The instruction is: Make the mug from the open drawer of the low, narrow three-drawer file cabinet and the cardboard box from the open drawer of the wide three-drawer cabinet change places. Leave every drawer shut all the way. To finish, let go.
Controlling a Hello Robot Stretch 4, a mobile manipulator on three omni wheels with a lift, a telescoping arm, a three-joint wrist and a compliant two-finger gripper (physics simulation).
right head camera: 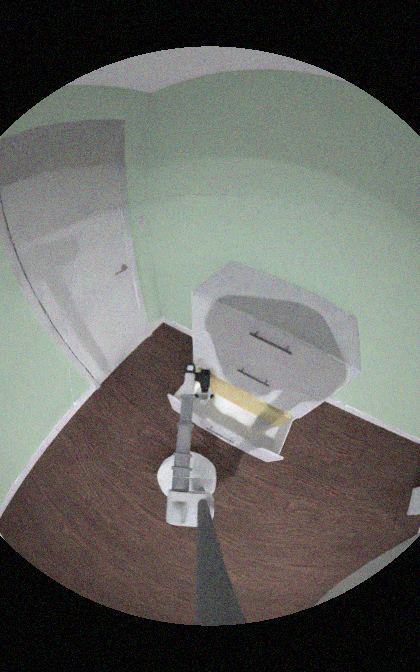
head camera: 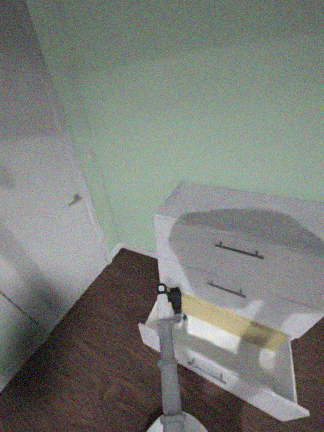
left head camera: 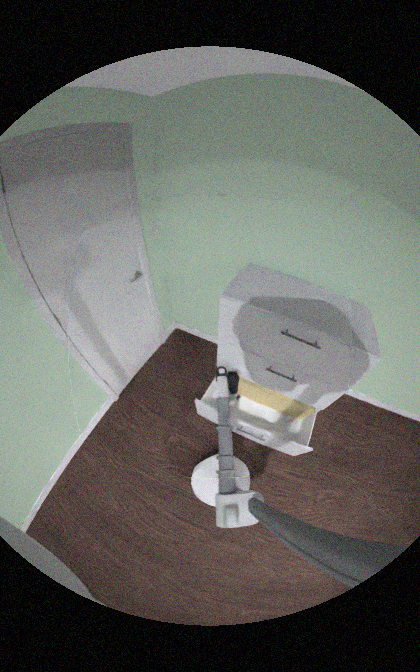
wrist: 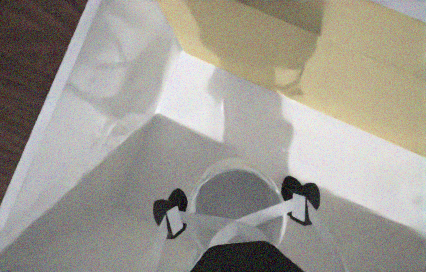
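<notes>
My gripper (right head camera: 204, 395) (wrist: 234, 198) is shut on the mug (wrist: 238, 192), whose round rim and grey inside show between the two fingertips. It holds the mug upright over the left part of the open bottom drawer (head camera: 270, 404) (left head camera: 295, 450) (right head camera: 267, 455) (wrist: 46, 112) of the wide cabinet (head camera: 225, 200) (left head camera: 300, 322) (right head camera: 280, 320). I cannot tell whether the mug touches the drawer floor. A yellow panel (head camera: 225, 317) (wrist: 360, 85) runs along the back of the drawer. The two upper drawers are shut. The cardboard box and the low, narrow file cabinet cannot be made out.
A white door (head camera: 45, 220) (left head camera: 100, 280) (right head camera: 90, 280) stands at the left. A green wall (head camera: 210, 110) rises behind the cabinet. A small white piece of something (right head camera: 414, 501) shows at the right edge of the right head view. Dark wooden floor (head camera: 90, 345) surrounds the drawer.
</notes>
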